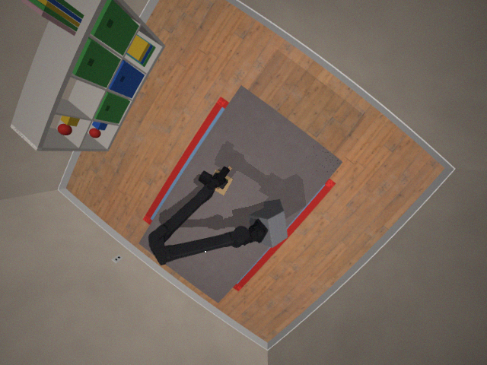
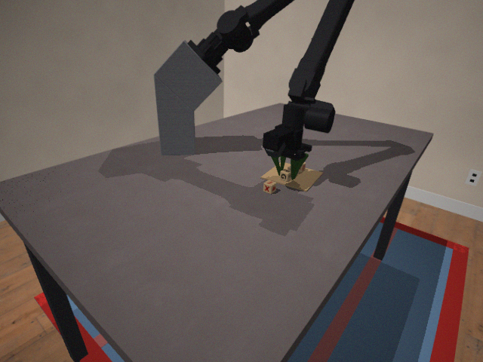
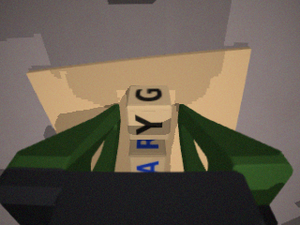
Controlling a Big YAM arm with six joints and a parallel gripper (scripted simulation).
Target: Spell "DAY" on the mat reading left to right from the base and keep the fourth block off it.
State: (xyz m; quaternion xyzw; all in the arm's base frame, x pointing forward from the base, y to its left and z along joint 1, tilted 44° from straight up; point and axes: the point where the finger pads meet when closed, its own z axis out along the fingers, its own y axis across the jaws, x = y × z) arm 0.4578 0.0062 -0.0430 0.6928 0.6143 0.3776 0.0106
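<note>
The tan mat lies 30 mm to the left of my hand and 10 mm below it. From my hand the other things lie so: wooden block 90 mm to the right, 10 mm ahead.
</note>
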